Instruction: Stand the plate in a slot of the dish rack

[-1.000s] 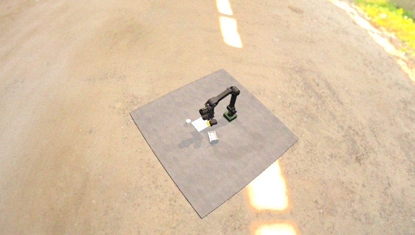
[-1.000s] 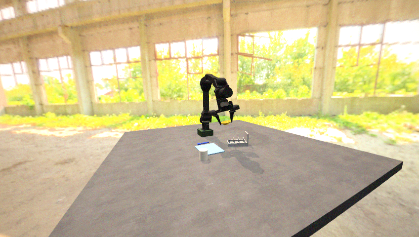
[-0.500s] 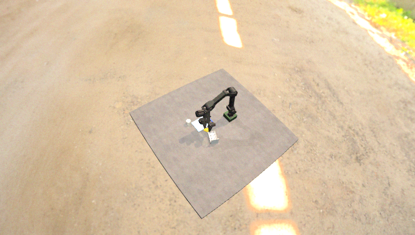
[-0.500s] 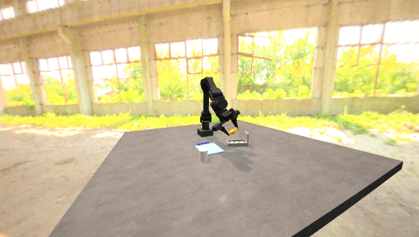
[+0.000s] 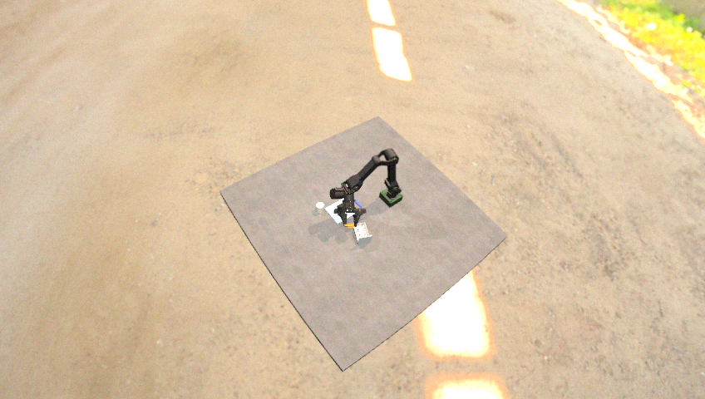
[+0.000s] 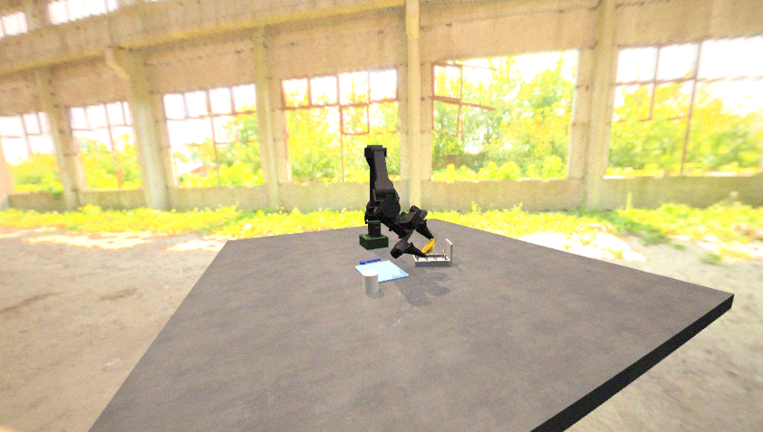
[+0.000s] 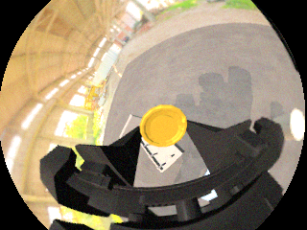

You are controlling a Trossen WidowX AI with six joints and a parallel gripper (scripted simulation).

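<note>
The grey dish rack is 50 mm to the left of my gripper tip, 50 mm below it and 50 mm behind it. From my gripper tip the other things lie so: white cup 230 mm to the right, 50 mm below, 30 mm ahead; then yellow plate right at my gripper tip; then light blue mat 150 mm to the right, 70 mm below, 70 mm behind.
</note>
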